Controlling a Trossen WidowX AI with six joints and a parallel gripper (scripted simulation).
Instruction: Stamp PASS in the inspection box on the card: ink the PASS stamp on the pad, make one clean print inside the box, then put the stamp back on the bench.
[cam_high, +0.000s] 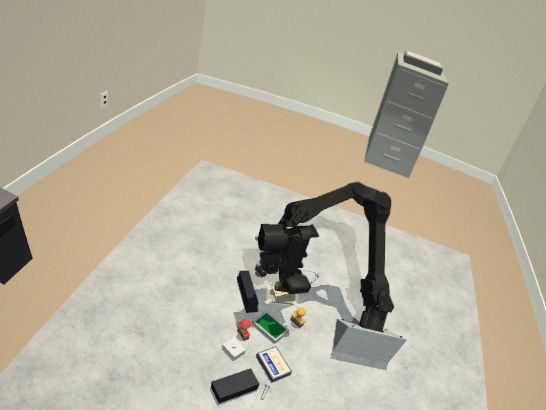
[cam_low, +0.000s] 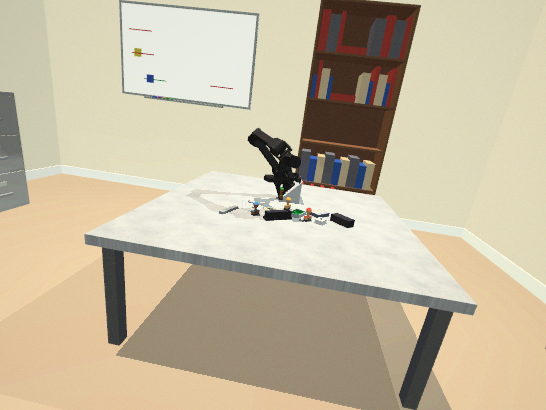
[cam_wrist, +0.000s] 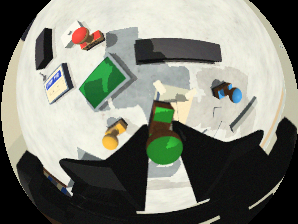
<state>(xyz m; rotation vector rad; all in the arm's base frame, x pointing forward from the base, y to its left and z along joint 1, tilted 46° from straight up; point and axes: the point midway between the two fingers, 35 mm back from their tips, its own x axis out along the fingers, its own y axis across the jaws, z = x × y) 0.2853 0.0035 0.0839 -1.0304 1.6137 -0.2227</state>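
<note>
Right now my gripper tip is 80 mm past the yellow-knob stamp, 70 mm above it and 50 mm to the right of it. Round my gripper tip: long black block 90 mm ahead, 80 mm below; then green ink pad 100 mm to the left, 90 mm below; then green-knob stamp right at my gripper tip.
</note>
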